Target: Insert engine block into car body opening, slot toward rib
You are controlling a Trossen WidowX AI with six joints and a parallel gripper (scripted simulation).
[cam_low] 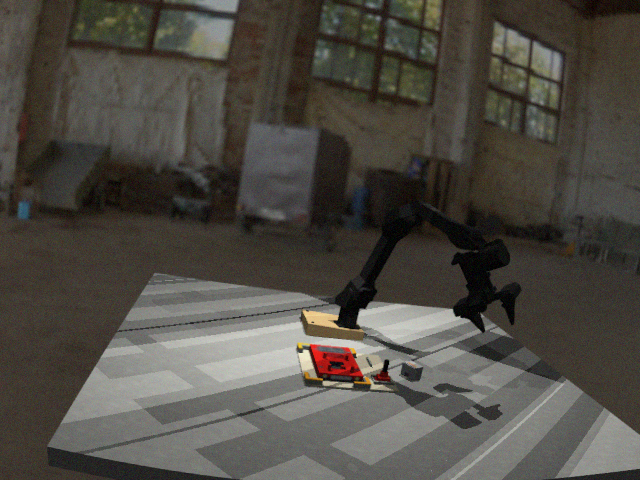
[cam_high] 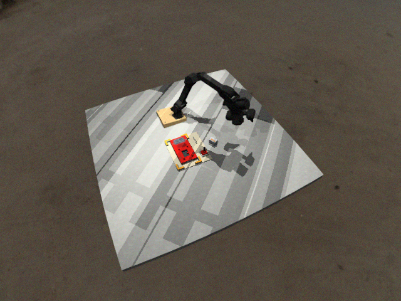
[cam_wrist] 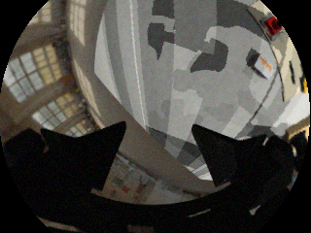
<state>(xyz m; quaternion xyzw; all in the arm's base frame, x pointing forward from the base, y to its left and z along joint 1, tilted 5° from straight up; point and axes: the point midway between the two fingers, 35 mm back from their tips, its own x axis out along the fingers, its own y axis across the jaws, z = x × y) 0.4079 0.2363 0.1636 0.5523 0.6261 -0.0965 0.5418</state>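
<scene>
Now: gripper tip 190 mm to the left of the engine block, 150 mm above it and 80 mm past it.
</scene>
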